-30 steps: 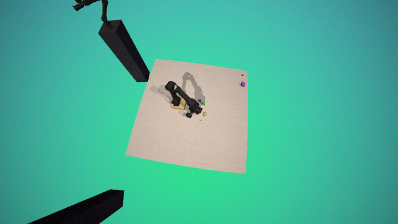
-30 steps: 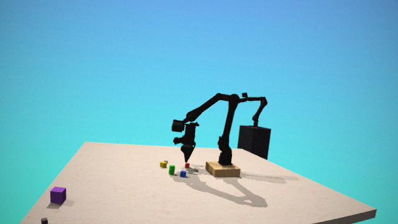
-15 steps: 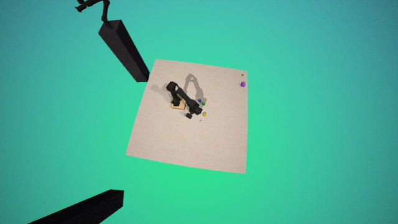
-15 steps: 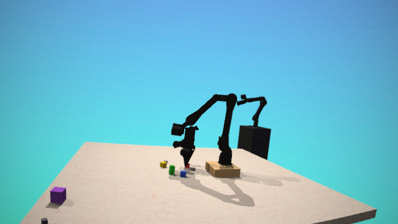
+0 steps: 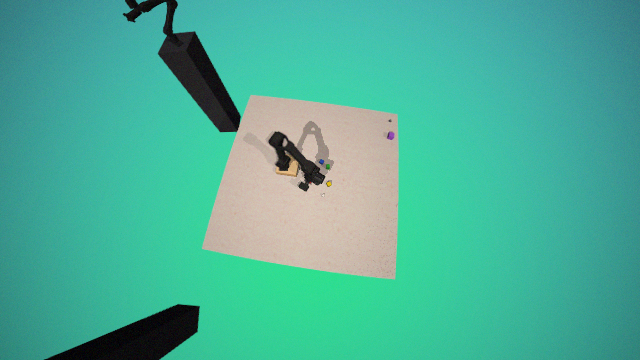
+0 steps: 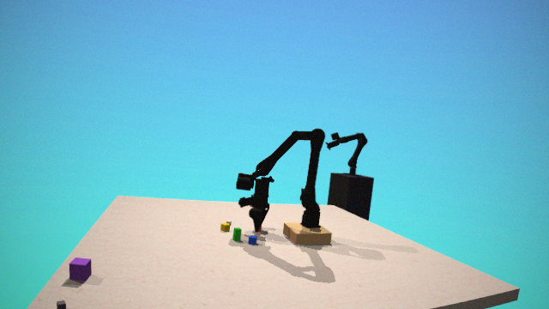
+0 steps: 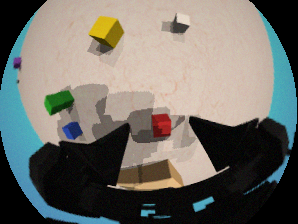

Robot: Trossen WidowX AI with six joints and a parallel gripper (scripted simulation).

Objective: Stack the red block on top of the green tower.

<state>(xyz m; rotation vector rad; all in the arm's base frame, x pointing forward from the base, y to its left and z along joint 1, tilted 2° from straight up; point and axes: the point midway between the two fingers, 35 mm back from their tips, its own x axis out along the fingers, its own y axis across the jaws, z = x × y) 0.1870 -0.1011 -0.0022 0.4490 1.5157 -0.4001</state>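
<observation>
Now: the blue block 150 mm to the left of my gripper tip, 90 mm ahead of it and 10 mm above it. Also, from my gripper tip: red block right at my gripper tip; small white block 100 mm to the right, 90 mm ahead; yellow block 130 mm ahead, 20 mm to the right, 10 mm above.
</observation>
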